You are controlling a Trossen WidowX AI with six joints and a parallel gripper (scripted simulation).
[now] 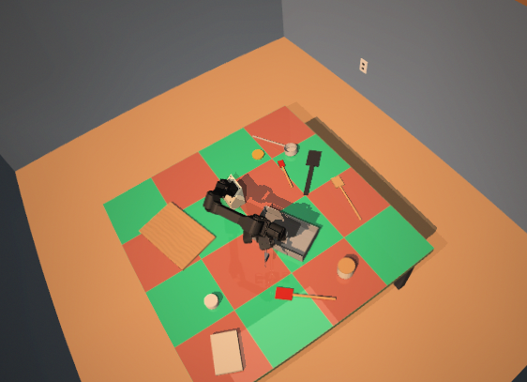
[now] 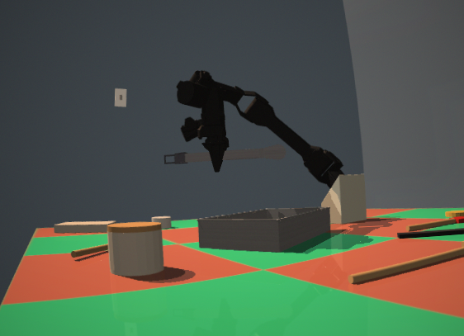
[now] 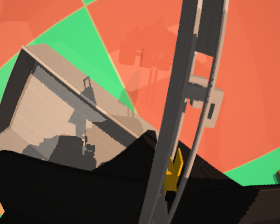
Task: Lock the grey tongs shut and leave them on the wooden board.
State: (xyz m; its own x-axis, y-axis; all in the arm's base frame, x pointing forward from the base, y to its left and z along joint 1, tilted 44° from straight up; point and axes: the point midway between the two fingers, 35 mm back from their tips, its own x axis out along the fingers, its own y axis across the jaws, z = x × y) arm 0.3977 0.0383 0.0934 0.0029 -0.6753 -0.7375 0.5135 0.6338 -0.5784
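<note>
The wooden board is 390 mm behind my gripper tip, 330 mm to the right of it and 150 mm below it. Round my gripper tip: roasting tin 70 mm behind, 130 mm to the left, 130 mm below; red spatula 240 mm ahead, 10 mm to the left, 150 mm below; yellow mark 10 mm ahead, 10 mm to the right, 40 mm above.
</note>
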